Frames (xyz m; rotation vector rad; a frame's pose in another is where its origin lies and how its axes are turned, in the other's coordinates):
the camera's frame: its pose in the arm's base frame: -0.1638 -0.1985 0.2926 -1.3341 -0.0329 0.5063
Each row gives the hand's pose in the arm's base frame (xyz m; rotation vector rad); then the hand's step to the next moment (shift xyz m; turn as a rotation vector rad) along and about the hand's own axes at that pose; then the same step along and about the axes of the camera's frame.
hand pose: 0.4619 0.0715 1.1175 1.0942 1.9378 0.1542
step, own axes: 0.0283 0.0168 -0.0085 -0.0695 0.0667 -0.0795
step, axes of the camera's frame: 0.0118 0.0098 0.0303 -0.0291 -0.1138 0.0424
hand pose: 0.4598 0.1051 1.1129 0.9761 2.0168 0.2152
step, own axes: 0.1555 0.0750 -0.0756 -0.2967 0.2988 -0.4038
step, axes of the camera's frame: 0.0102 0.0618 0.1778 -0.1649 -0.5121 0.2257
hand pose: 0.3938 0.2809 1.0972 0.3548 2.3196 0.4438
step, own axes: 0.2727 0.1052 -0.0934 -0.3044 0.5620 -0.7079
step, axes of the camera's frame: -0.1339 0.1640 0.2221 -0.3444 -0.7238 0.5168
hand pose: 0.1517 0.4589 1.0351 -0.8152 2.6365 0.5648
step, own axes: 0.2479 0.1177 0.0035 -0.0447 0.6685 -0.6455
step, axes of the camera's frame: -0.2248 0.1522 0.0405 -0.5416 -0.5174 0.5518
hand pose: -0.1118 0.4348 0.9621 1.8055 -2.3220 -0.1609
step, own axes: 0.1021 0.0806 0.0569 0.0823 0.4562 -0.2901
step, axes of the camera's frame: -0.1226 0.0541 -0.0469 -0.4294 -0.2221 0.2557
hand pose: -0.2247 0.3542 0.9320 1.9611 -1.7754 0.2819
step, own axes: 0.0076 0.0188 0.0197 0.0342 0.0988 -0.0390
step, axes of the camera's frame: -0.0220 0.0134 -0.0116 -0.1005 -0.0390 0.0290
